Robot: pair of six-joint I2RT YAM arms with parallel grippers.
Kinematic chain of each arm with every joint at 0, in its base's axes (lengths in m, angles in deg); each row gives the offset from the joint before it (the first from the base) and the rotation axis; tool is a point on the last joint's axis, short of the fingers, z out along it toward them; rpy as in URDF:
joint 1: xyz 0 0 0.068 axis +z
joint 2: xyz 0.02 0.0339 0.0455 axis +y
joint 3: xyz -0.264 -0.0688 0 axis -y
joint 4: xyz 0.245 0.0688 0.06 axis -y
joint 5: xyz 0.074 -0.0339 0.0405 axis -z
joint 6: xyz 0.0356 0 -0.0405 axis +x
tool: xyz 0 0 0 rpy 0 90 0
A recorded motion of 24 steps. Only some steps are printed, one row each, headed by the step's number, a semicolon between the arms.
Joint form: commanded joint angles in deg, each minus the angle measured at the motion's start. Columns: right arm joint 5, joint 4, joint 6, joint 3, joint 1, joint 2; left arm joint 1, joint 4, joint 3, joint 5, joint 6, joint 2.
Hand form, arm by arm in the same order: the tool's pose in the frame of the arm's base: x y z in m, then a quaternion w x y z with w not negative. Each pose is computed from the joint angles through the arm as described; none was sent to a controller.
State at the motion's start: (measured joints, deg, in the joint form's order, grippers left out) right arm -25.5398 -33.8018 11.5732 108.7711 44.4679 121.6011; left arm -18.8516 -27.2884 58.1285 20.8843 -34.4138 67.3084
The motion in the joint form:
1: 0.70 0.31 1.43 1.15 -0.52 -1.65; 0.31 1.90 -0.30 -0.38 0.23 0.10
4: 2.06 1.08 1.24 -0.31 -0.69 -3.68; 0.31 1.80 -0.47 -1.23 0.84 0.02
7: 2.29 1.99 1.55 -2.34 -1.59 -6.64; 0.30 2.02 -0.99 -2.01 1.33 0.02
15: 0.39 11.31 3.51 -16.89 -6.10 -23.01; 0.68 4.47 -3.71 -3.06 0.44 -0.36
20: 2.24 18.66 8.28 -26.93 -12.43 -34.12; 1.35 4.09 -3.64 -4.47 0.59 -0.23
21: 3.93 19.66 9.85 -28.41 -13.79 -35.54; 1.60 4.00 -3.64 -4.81 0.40 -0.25
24: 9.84 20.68 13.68 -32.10 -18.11 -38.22; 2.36 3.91 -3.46 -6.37 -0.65 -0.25
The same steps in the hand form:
1: 0.3356 0.3443 0.2855 0.24449 -0.32118 0.84220 0.35744; 0.2408 -0.0939 0.3141 0.33725 -0.03730 0.87579 -0.34331
4: 0.3326 0.3383 0.2941 0.26122 -0.31840 0.84057 0.35188; 0.2406 -0.0933 0.3132 0.34109 -0.03648 0.87739 -0.33543
7: 0.3304 0.3260 0.3068 0.27730 -0.31002 0.83742 0.35457; 0.2407 -0.0929 0.3103 0.34341 -0.03637 0.87928 -0.32804
15: 0.3062 0.2617 0.3537 0.35667 -0.27779 0.80228 0.38983; 0.2406 -0.0904 0.2994 0.34687 -0.05021 0.87913 -0.32295
20: 0.2959 0.2018 0.3750 0.42749 -0.19960 0.78937 0.39283; 0.2422 -0.0869 0.2986 0.35145 -0.06069 0.88136 -0.30984
21: 0.2964 0.1911 0.3759 0.43979 -0.17224 0.79254 0.38574; 0.2425 -0.0856 0.2985 0.35242 -0.06556 0.88156 -0.30718
24: 0.3019 0.1604 0.3700 0.46396 -0.08631 0.80985 0.34848; 0.2442 -0.0816 0.2993 0.35825 -0.08566 0.88068 -0.29788

